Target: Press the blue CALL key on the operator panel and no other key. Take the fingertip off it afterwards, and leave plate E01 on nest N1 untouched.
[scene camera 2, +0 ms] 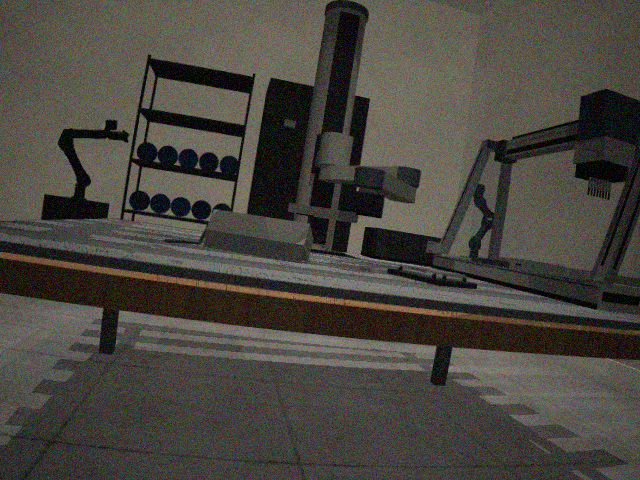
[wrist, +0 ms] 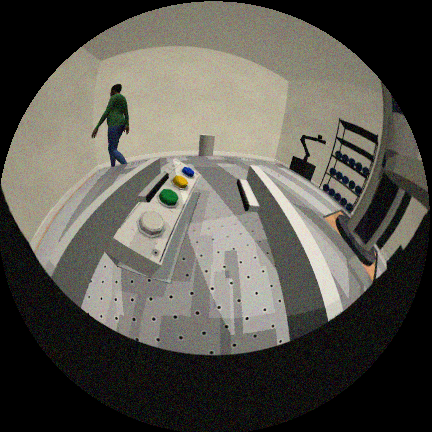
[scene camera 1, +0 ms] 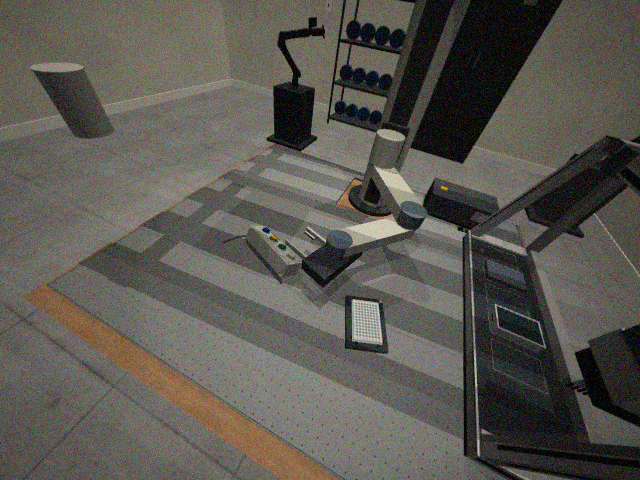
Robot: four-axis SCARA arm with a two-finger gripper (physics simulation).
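The operator panel is a pale sloped box. Its blue CALL key is at the far end, uncovered, followed by a yellow key, a green key and a white key. My gripper is shut to its narrow stance, empty, with a gap between its pads. It is beside the panel in scene camera 1; no fingertip covers the blue key. A white plate sits on a dark nest; their labels are unreadable.
A framed gantry deck stands at the right. A dark box is near my arm's base. A cable leaves the panel. Behind are a shelf rack, a small arm on a pedestal and a walking person.
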